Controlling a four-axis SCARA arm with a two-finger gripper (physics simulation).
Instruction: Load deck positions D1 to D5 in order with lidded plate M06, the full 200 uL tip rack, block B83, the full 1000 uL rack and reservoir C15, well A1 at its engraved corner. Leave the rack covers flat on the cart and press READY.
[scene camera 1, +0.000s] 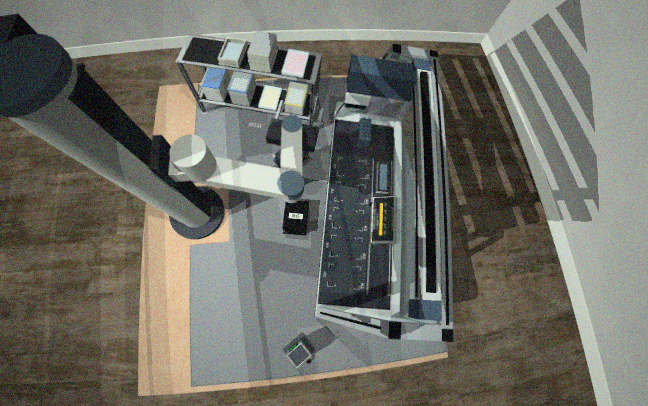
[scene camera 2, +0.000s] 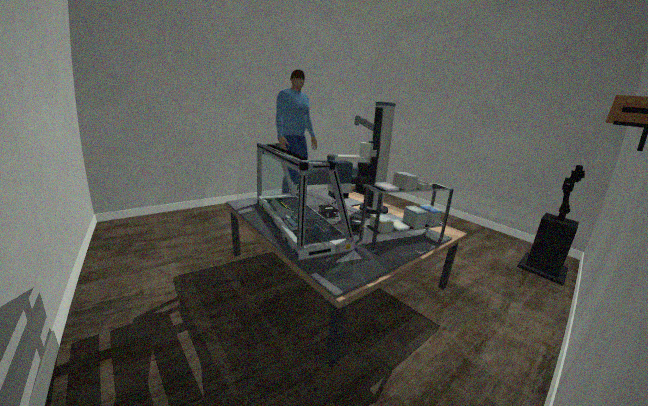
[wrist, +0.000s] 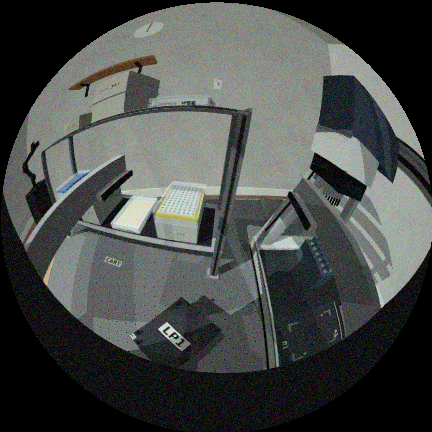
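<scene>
My gripper (wrist: 208, 168) is open, with nothing between its fingers. It is near the front right of the cart (scene camera 1: 187, 82) (wrist: 231, 185), above the black pad LP1 (wrist: 200, 332). Plate M06 (wrist: 187, 101) lies on the cart's top shelf; the pink-topped plate (scene camera 1: 296, 62) is at that end. A yellow-rimmed tip rack (scene camera 1: 296, 95) (wrist: 181, 202) stands at the right of the lower shelf, beside a pale yellow plate (scene camera 1: 270, 97) (wrist: 134, 214). Two blue-marked racks (scene camera 1: 215, 84) (scene camera 1: 241, 86) stand further left. The black deck (scene camera 1: 345, 270) shows empty corner marks. B83 and C15 cannot be told apart by label.
A glazed frame with a dark blue head (scene camera 1: 377, 77) (wrist: 355, 107) encloses the deck. A dark blue block (scene camera 1: 365, 131) (wrist: 320, 257) stands at its back. A black RG stand (scene camera 1: 295, 226) and a small green-lit device (scene camera 1: 299, 351) are on the table. A person (scene camera 2: 295, 112) stands behind it.
</scene>
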